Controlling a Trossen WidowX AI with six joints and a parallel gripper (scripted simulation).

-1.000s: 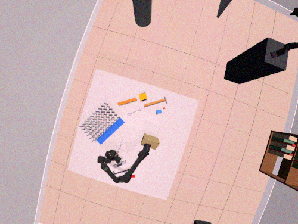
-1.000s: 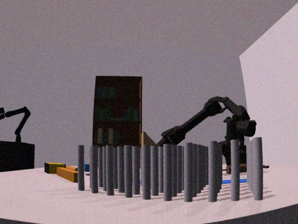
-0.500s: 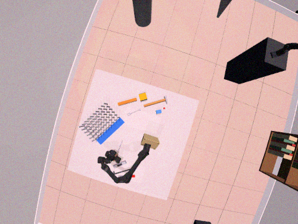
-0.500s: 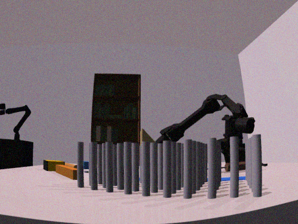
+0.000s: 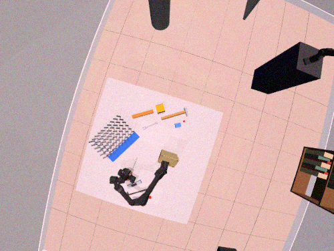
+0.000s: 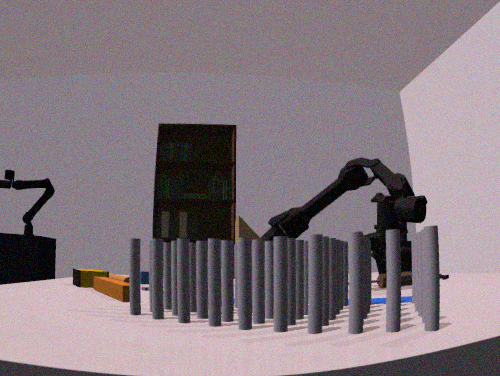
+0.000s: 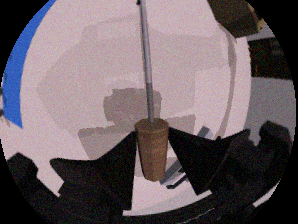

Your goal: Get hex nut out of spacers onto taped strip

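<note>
The grey block is 70 mm behind my gripper tip and 110 mm to the left of it. Round my gripper tip: red-handled tool (170 mm behind, 230 mm to the left, 10 mm below); blue taped strip (140 mm ahead, 250 mm to the right, 10 mm below); orange bar (30 mm ahead, 640 mm to the right).
</note>
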